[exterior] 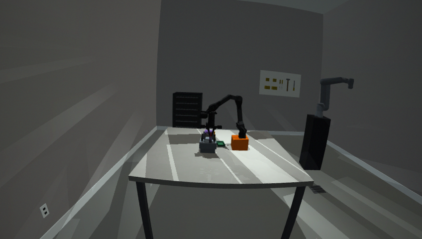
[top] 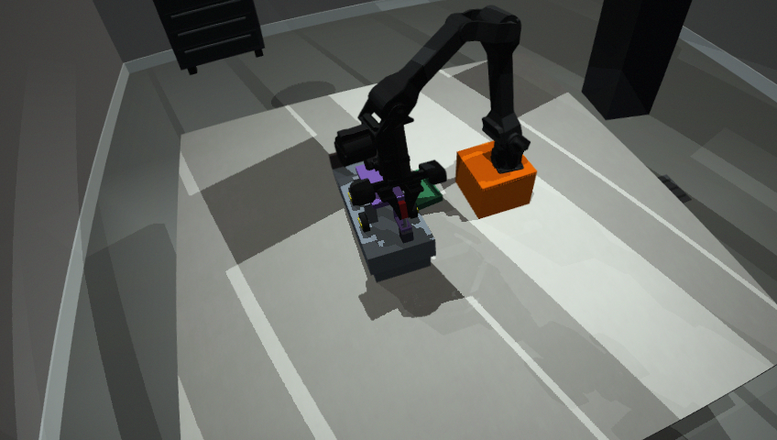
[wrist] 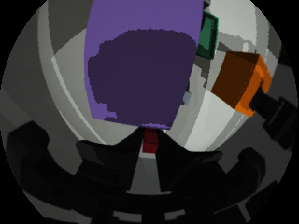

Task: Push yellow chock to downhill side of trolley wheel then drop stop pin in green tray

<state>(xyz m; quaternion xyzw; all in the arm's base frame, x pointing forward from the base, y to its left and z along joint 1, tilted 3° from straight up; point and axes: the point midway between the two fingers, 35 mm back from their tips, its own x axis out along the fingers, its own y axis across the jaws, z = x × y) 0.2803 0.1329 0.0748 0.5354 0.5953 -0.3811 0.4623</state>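
Right now my gripper tip is 8 cm past the green tray, 20 cm to the left of it and 15 cm above it. Also, from my gripper tip: grey ramp 4 cm ahead, 10 cm to the right, 9 cm below; then trolley 4 cm ahead, 10 cm to the right, 3 cm below; then red-headed stop pin right at my gripper tip.
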